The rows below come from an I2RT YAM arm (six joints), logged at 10 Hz.
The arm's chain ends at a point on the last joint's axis. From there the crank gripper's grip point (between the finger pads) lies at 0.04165 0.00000 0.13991 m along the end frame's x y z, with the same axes.
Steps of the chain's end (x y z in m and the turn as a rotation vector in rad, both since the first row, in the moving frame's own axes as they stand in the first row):
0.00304, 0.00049, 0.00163, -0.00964, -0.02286, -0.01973
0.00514, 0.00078, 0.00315, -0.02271, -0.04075, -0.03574
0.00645, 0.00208, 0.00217, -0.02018, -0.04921, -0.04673
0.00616, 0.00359, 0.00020, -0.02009, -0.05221, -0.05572
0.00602, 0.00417, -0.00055, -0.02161, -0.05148, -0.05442
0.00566, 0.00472, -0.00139, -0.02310, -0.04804, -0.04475
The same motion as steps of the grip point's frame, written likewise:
-0.00016, 0.00105, 0.00254, -0.00964, -0.02286, -0.01973
-0.00056, 0.00259, 0.00471, -0.02271, -0.04075, -0.03574
-0.00046, 0.00314, 0.00404, -0.02018, -0.04921, -0.04673
-0.00118, 0.00430, 0.00218, -0.02009, -0.05221, -0.05572
-0.00121, 0.00515, 0.00140, -0.02161, -0.05148, -0.05442
-0.00107, 0.00626, 0.00043, -0.02310, -0.04804, -0.04475

